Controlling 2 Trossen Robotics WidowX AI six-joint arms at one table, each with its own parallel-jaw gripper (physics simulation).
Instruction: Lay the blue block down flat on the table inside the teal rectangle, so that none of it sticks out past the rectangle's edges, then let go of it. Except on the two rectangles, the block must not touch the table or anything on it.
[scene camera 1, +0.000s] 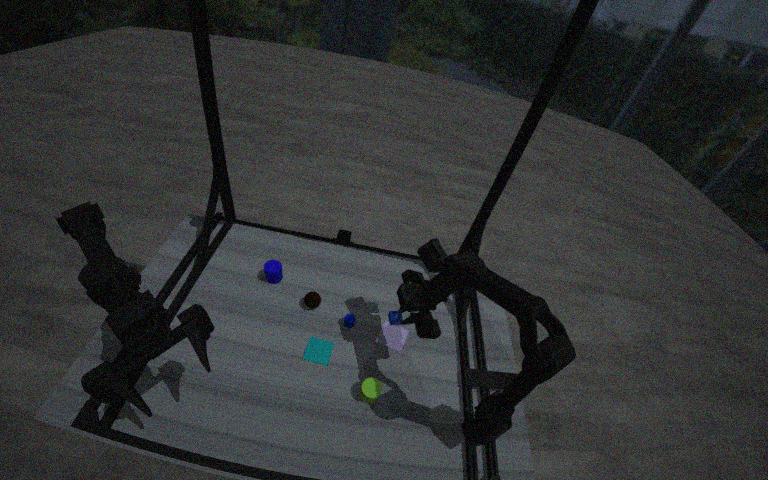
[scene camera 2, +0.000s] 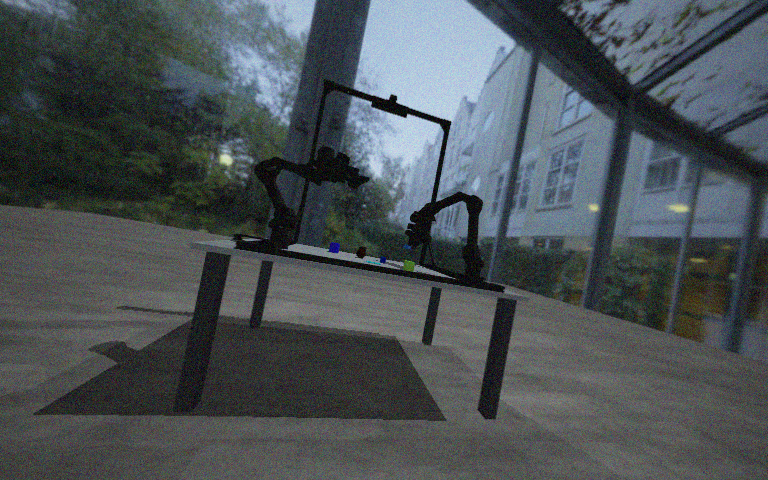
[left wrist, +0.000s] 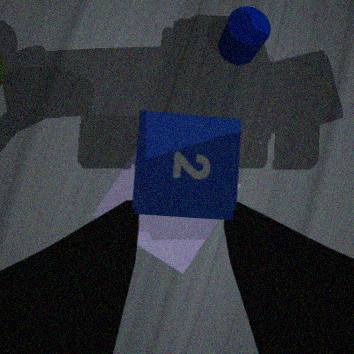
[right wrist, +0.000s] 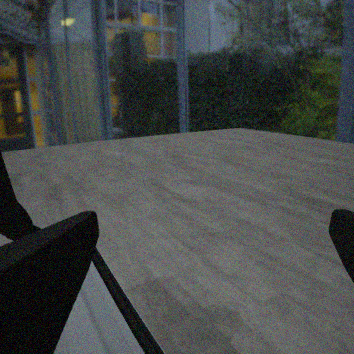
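Where they show: left gripper, fingertip midpoint: (scene camera 1: 400, 318) (scene camera 2: 409, 248) (left wrist: 181, 212); right gripper, fingertip midpoint: (scene camera 1: 180, 392) (scene camera 2: 364, 174) (right wrist: 214, 222); left arm's base, link origin: (scene camera 1: 478, 431) (scene camera 2: 471, 278); right arm's base, link origin: (scene camera 2: 277, 243).
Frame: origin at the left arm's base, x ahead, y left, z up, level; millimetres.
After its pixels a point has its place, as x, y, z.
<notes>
The blue block (scene camera 1: 394, 317) @[179, -306, 99] (scene camera 2: 407, 246) @[185, -295, 93] (left wrist: 187, 170) @[172, -310, 99], marked with a 2, is held above the table. My left gripper (scene camera 1: 400, 319) @[157, -309, 86] (scene camera 2: 410, 245) @[157, -309, 86] (left wrist: 181, 212) @[157, -309, 86] is shut on it. In the left wrist view the lilac rectangle (left wrist: 182, 255) @[116, -320, -18] (scene camera 1: 395, 337) @[150, -303, -18] shows below and behind the block, partly hidden by it. The teal rectangle (scene camera 1: 318, 350) @[376, -285, -18] (scene camera 2: 372, 262) @[383, -282, -18] lies flat on the table, left of and nearer than the block in scene camera 1, with nothing on it. My right gripper (scene camera 1: 180, 392) @[590, -84, 325] (right wrist: 214, 222) @[590, -84, 325] is open and empty, raised at the left side.
A small blue cylinder (scene camera 1: 349, 320) @[283, -356, 12] (scene camera 2: 382, 260) @[290, -351, -7] (left wrist: 245, 35) @[272, -360, 12] stands between the block and the teal rectangle's far side. A lime cylinder (scene camera 1: 370, 388) @[260, -152, 25] (scene camera 2: 408, 265) @[273, -134, 7] stands at the near right of teal. A dark red ball (scene camera 1: 312, 300) @[385, -421, 26] and larger blue cylinder (scene camera 1: 272, 271) @[503, -526, 35] are farther back.
</notes>
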